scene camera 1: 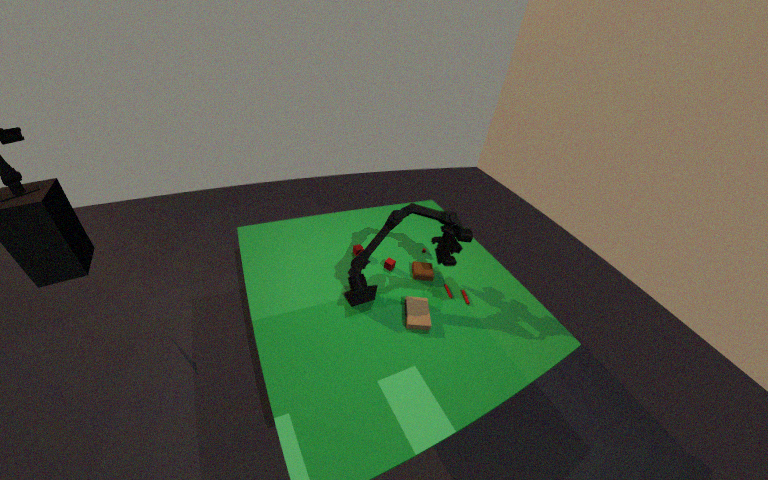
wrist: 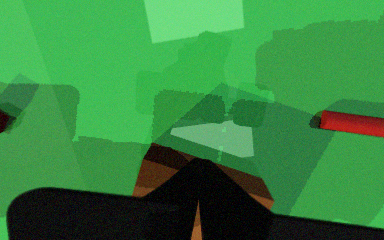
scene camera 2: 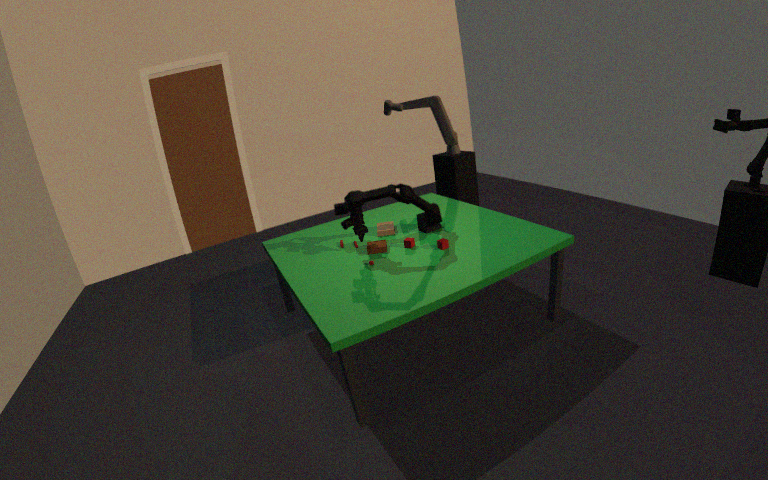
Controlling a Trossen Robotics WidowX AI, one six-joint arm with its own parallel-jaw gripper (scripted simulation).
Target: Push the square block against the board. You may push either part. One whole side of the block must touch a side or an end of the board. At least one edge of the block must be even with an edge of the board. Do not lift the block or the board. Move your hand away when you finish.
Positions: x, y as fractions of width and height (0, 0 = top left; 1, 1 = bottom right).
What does the gripper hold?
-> Nothing.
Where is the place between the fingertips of the gripper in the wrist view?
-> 0.52, 0.69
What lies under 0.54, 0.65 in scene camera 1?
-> A board.
